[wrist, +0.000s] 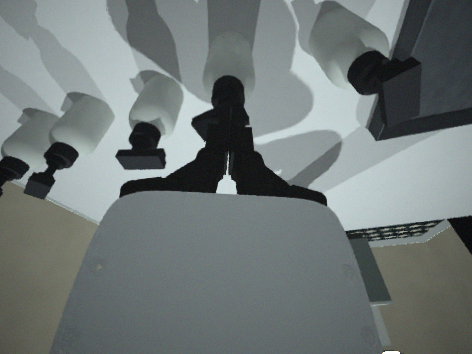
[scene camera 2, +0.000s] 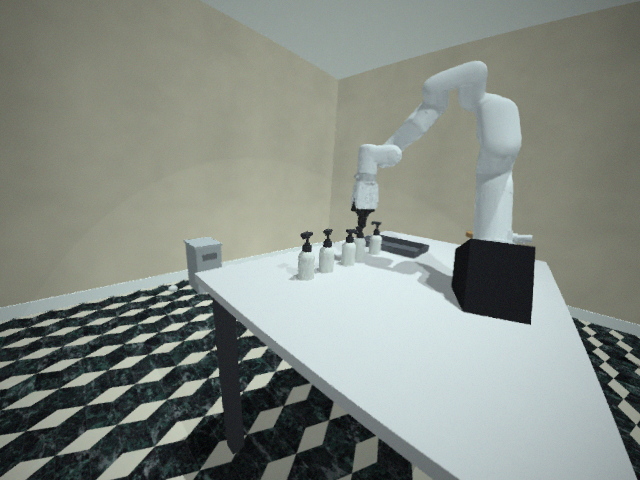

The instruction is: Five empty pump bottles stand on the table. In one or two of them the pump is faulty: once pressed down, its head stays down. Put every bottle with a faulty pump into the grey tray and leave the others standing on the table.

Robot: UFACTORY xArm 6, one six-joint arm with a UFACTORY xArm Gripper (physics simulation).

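Places are measured from the arm's base along level axes (x down, y left, z ahead), in millimetres.
Pixels of known places: gripper, fingertip midpoint: (wrist: 229, 124) (scene camera 2: 361, 226); arm's base at its link origin: (scene camera 2: 490, 247).
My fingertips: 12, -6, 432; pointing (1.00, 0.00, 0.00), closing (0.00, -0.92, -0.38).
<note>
For each thing: its top centre in the pictures, then the offset to it from my fingertips, as dx, dy, dz. "spot": a spot on its surface instead. Level surfaces: height alone.
- fourth bottle at its top centre: (wrist: 226, 122) (scene camera 2: 360, 226) +0, +1, +2
- third bottle at its top centre: (wrist: 134, 163) (scene camera 2: 350, 229) +0, +100, -17
- fifth bottle at its top centre: (wrist: 402, 106) (scene camera 2: 377, 222) -11, -114, -10
- grey tray at a spot on its surface: (wrist: 425, 129) (scene camera 2: 420, 250) spot: +103, -258, -162
- white table at its surface level: dx +129
My gripper (scene camera 2: 360, 227) (wrist: 229, 124) is shut and empty. Its fingertips are on the pump head of the fourth bottle (scene camera 2: 360, 251) (wrist: 229, 60) from the left, partly hiding the head, which looks low over its collar. The third bottle (scene camera 2: 348, 253) (wrist: 159, 102) stands left of it; its head sits closer to its collar than on the two bottles farther left. These are the first (scene camera 2: 306, 266) (wrist: 32, 132) and second (scene camera 2: 326, 258) (wrist: 84, 122), with stems showing. The fifth bottle (scene camera 2: 375, 244) (wrist: 340, 37) stands upright beside the grey tray (scene camera 2: 422, 250) (wrist: 425, 129), its head raised.
The bottles stand close together in a row on the white table (scene camera 2: 392, 330); the third and fourth overlap in the scene view. A black block (scene camera 2: 493, 279) is under the arm's base. A grey box (scene camera 2: 204, 258) stands beyond the table's left corner.
</note>
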